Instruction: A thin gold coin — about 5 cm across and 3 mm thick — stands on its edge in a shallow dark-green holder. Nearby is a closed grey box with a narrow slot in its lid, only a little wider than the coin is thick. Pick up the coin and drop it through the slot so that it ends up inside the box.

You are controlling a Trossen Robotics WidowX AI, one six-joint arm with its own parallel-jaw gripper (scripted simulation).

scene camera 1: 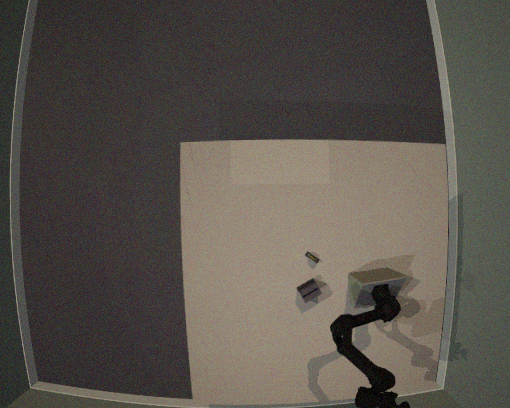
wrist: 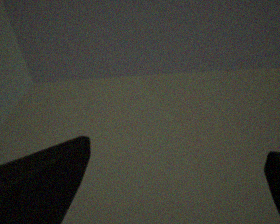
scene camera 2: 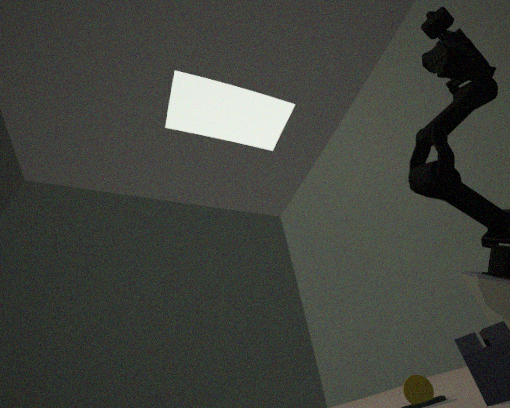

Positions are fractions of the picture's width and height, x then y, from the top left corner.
Observation:
My gripper (scene camera 2: 0.85, 0.06) is open, holding nothing.
My gripper also shows in the wrist view (wrist: 0.63, 0.69).

